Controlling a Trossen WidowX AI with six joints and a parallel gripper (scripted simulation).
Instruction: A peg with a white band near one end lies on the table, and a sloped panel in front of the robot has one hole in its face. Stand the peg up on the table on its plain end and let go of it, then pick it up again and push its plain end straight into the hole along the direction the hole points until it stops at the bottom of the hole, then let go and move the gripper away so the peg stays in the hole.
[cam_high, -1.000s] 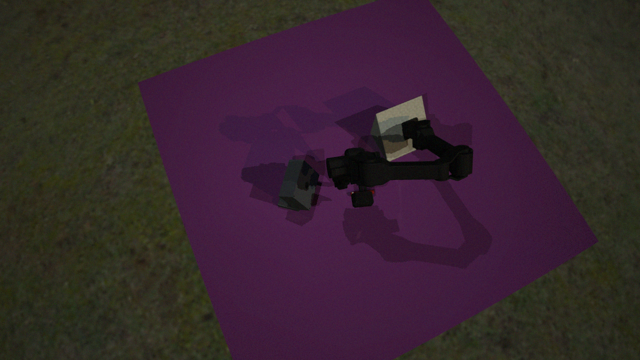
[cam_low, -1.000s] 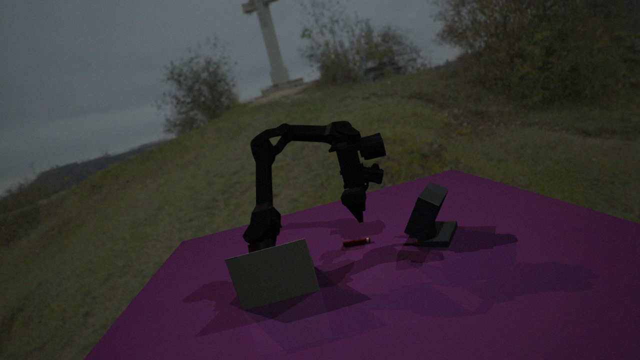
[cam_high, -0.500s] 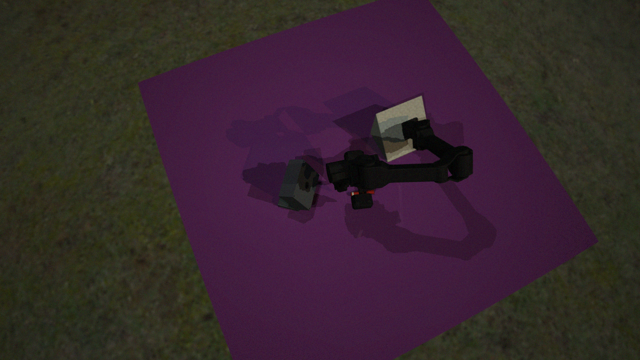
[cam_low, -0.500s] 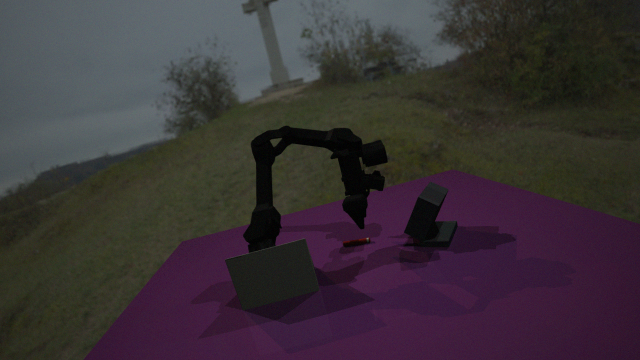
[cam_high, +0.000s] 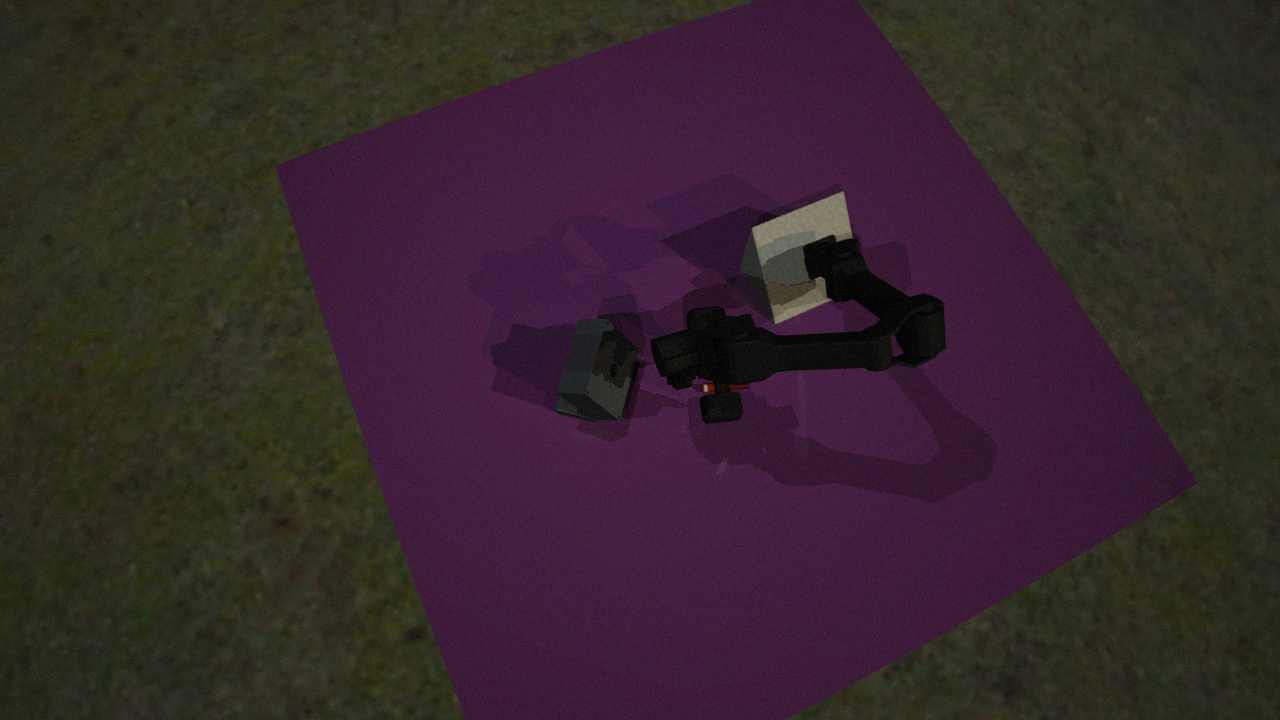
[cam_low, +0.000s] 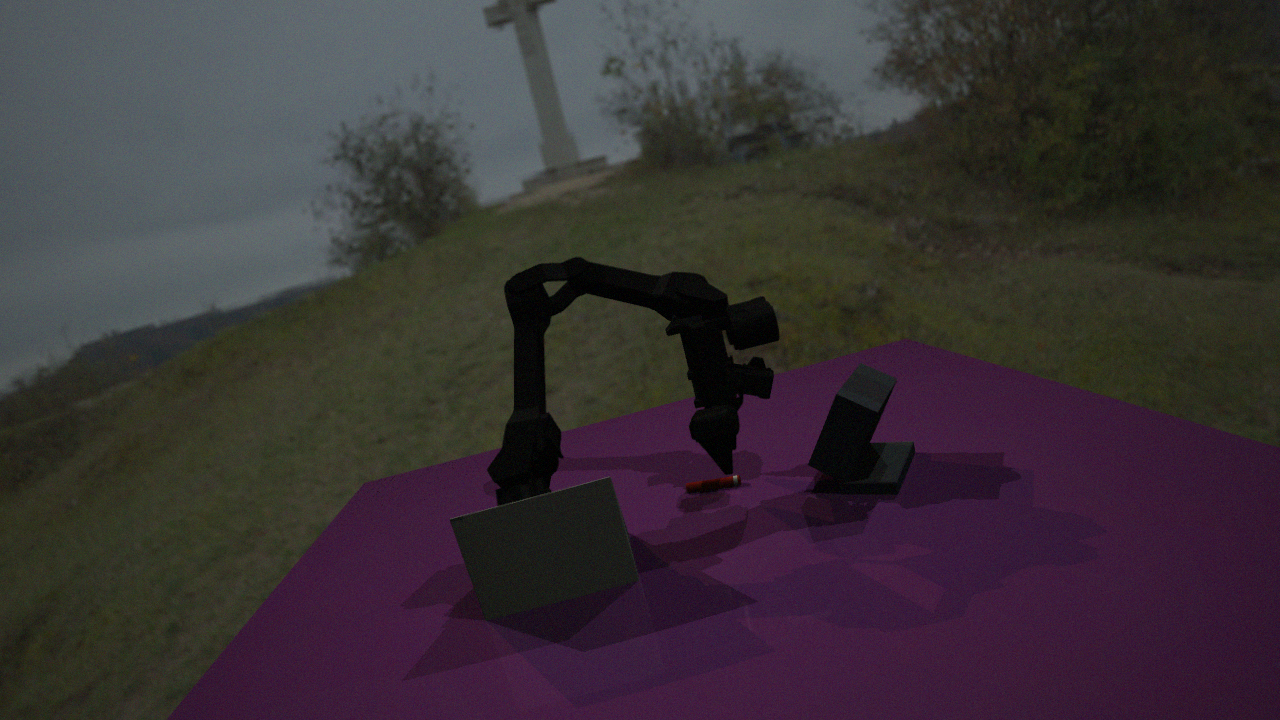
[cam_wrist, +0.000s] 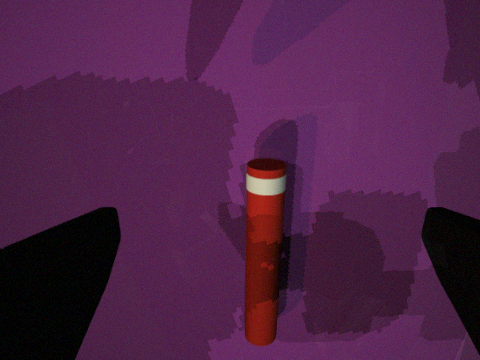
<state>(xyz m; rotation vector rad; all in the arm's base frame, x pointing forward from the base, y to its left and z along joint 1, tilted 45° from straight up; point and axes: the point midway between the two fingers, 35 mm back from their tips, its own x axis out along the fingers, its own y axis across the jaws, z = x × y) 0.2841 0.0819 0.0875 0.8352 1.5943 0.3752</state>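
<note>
Now: the red peg 20 mm behind my gripper tip and 30 mm below it. From my gripper tip the other things lie so: grey sloped panel 160 mm ahead, 80 mm to the right, 40 mm above; dark foot 180 mm ahead, 90 mm to the right, 30 mm below.
</note>
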